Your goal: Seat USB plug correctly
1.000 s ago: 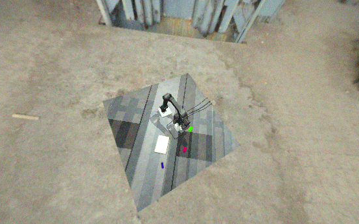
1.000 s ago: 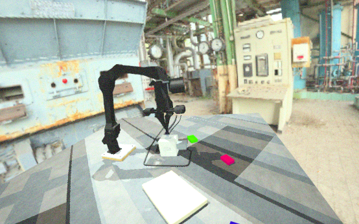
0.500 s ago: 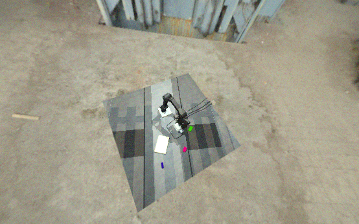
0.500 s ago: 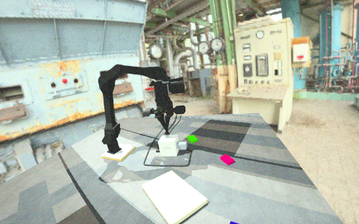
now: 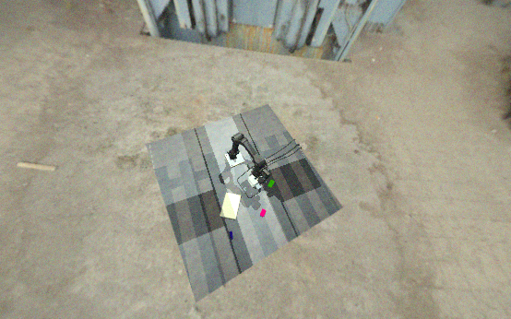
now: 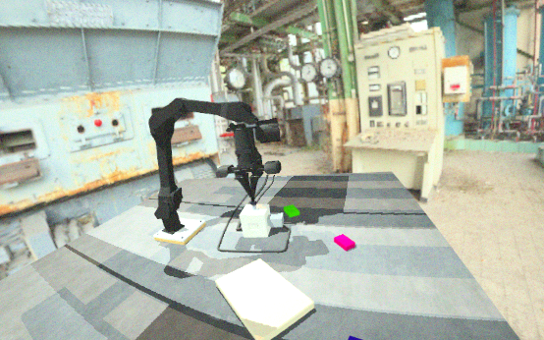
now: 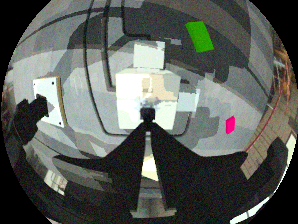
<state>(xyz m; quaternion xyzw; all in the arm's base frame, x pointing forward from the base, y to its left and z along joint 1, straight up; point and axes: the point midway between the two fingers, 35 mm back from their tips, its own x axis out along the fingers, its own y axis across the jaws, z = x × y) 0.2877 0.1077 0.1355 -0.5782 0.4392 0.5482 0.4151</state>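
My gripper tip is 20 mm above the dark USB plug. Round my gripper tip: green block 60 mm ahead, 140 mm to the left, 110 mm below; magenta block 270 mm ahead, 10 mm to the right, 110 mm below; cream flat pad 140 mm ahead, 240 mm to the right, 110 mm below.
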